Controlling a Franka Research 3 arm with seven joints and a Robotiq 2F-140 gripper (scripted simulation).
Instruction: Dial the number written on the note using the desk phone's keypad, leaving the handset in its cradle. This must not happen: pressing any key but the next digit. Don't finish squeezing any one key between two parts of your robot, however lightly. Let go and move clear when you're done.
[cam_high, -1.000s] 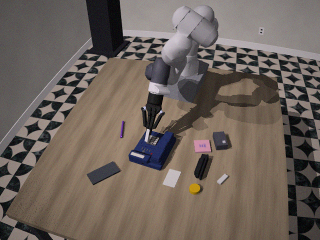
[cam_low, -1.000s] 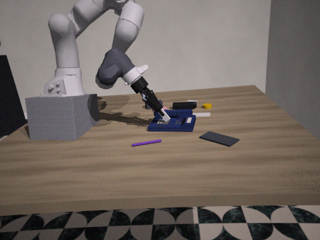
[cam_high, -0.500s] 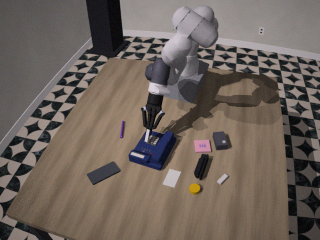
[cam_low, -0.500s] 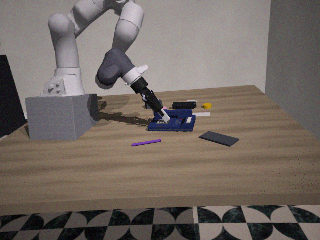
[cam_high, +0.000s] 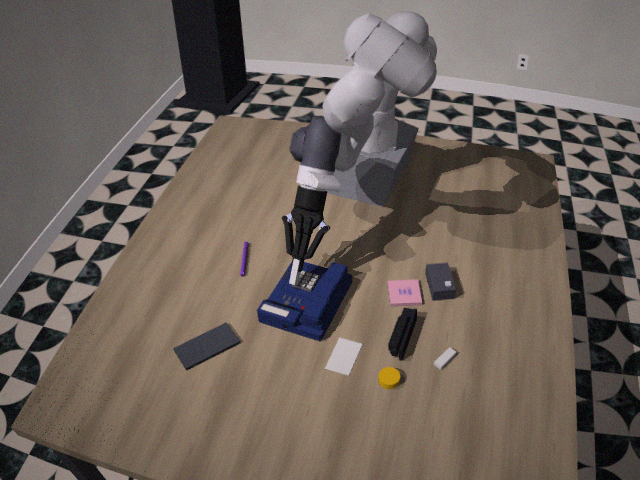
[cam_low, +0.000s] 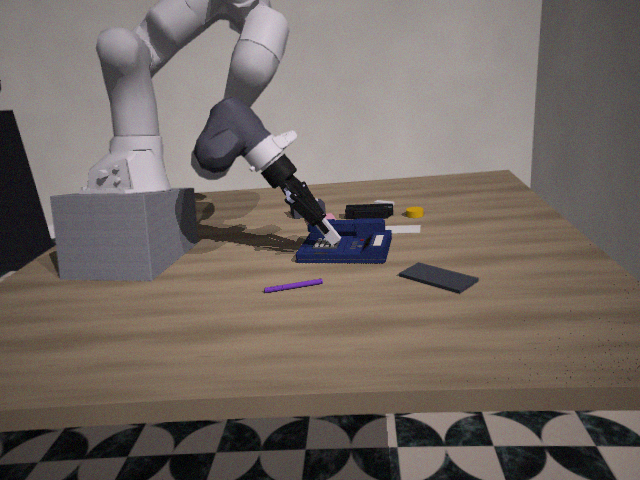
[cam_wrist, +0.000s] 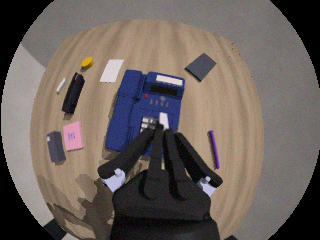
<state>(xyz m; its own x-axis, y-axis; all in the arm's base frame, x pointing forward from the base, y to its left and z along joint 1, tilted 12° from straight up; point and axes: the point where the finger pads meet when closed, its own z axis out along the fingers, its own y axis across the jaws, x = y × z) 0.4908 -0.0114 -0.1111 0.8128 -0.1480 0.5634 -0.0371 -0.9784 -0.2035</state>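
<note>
The handset lies 30 mm ahead of my hand, 90 mm to the left of it and 20 mm below it. The rest, counted from my hand: purple pen (50 mm behind, 180 mm to the right, 60 mm below); then dark grey slab (260 mm ahead, 140 mm to the right, 60 mm below); then white card (170 mm ahead, 190 mm to the left, 70 mm below).
</note>
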